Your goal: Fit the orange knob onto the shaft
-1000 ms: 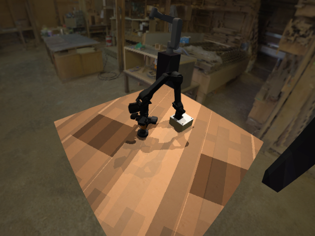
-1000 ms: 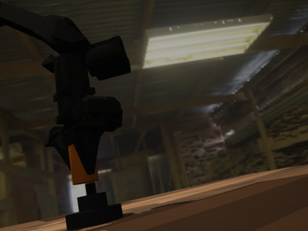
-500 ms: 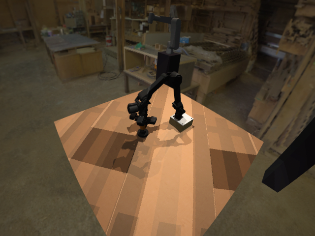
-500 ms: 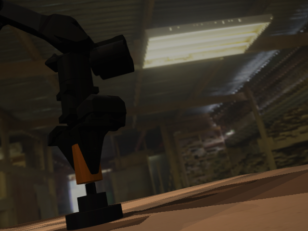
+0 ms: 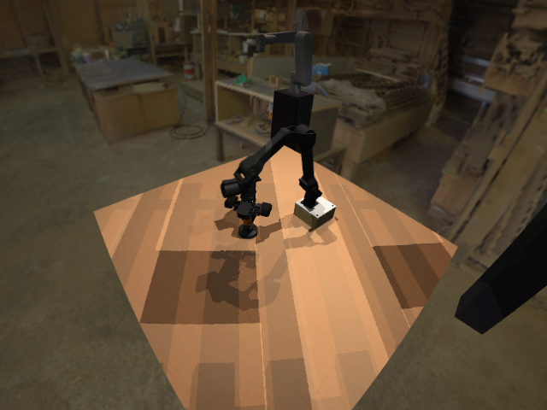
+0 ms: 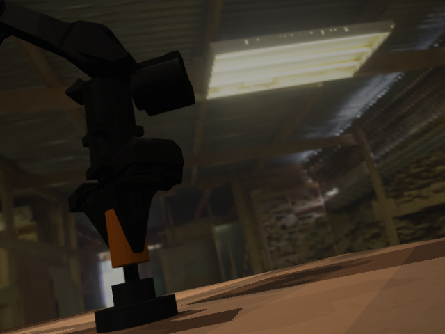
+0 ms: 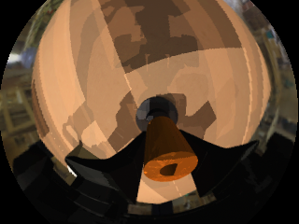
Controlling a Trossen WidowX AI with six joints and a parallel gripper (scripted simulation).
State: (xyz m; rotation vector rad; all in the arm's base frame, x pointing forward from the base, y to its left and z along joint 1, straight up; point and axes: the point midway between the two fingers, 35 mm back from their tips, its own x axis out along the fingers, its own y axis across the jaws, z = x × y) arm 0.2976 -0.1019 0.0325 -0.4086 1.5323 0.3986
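Now: the pedestal 40 mm below my gripper tip. Also, from my gripper tip: orange knob (20 mm above).
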